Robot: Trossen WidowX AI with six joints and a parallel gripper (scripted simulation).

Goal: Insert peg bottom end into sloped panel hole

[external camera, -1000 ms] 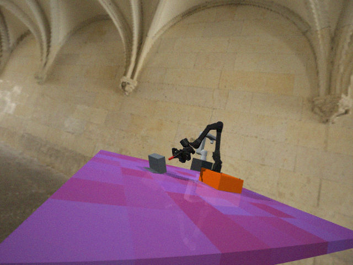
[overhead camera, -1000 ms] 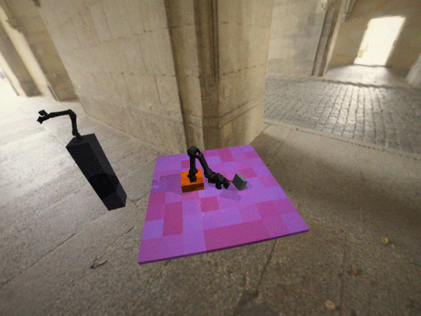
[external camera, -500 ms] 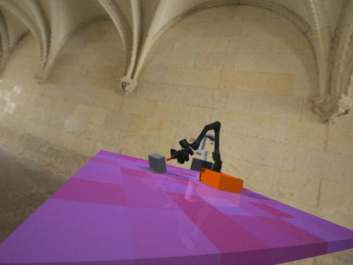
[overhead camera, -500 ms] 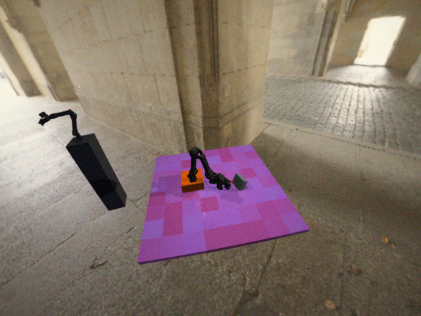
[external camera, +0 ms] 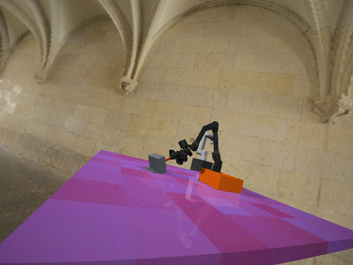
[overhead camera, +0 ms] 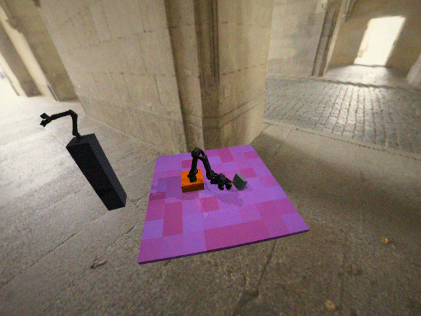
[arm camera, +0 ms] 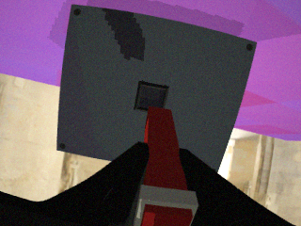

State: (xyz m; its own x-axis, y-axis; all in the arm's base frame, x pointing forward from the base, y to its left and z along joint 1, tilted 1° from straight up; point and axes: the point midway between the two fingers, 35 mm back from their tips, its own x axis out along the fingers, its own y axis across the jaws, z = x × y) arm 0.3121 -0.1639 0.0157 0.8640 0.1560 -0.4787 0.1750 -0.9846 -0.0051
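Now: the grey sloped panel 9 cm ahead of my gripper tip, 5 cm below it and 1 cm to the left of it. Also, from my gripper tip: red square peg (1 cm behind, 1 cm above).
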